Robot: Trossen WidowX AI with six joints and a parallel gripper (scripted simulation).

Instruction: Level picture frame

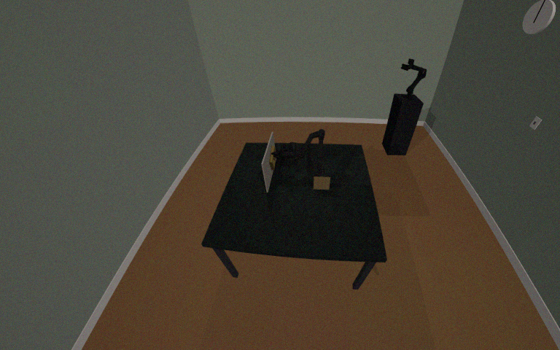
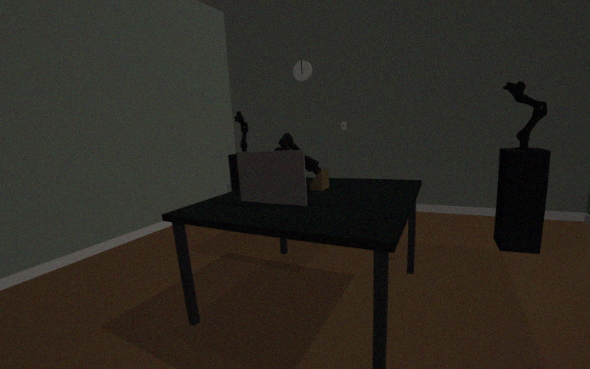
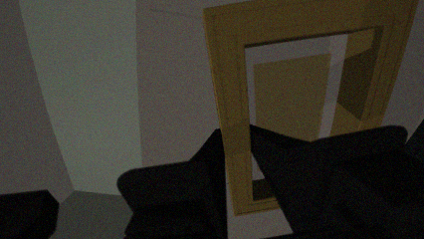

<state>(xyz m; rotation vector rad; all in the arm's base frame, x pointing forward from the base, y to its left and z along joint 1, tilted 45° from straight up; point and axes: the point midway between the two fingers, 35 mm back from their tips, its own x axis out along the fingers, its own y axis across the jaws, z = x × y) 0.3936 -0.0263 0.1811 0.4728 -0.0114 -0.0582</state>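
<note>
Now: the picture frame 1 cm to the right of my gripper tip and 5 cm below it. The rest, counted from my gripper tip: wall panel: 1 cm ahead, 7 cm below.
</note>
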